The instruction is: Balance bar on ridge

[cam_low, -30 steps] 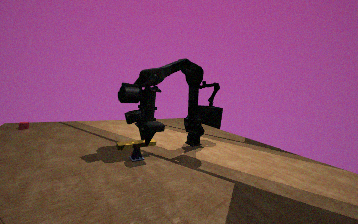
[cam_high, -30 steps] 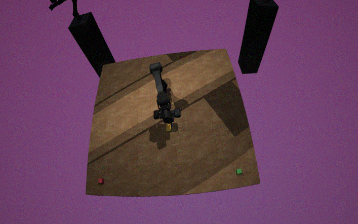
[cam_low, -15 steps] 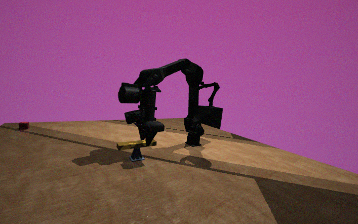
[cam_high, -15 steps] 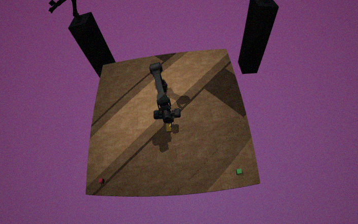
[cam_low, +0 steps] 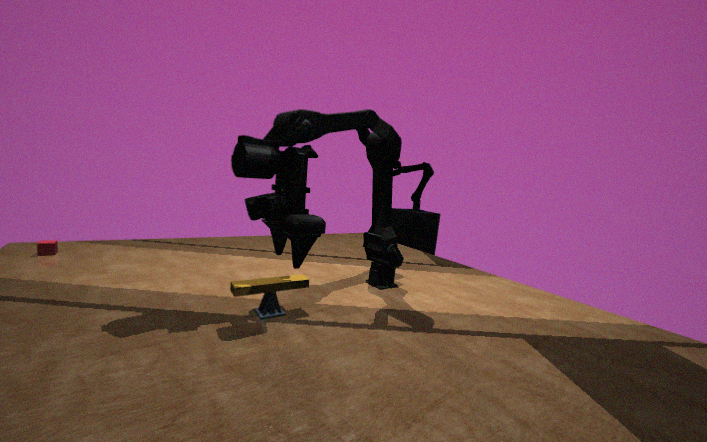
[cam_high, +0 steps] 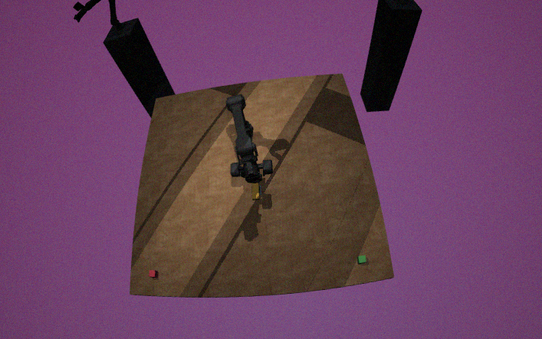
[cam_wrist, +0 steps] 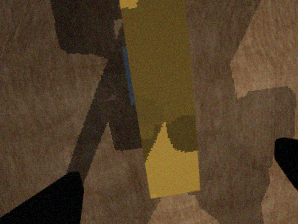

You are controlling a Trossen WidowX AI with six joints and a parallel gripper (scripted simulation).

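Now: gripper tip 3 cm short of the yellow bar and 4 cm above it. Round my gripper tip: green cube (44 cm ahead, 46 cm to the left, 9 cm below); dark blue ridge (3 cm ahead, 8 cm below); red cube (44 cm ahead, 54 cm to the right, 9 cm below).
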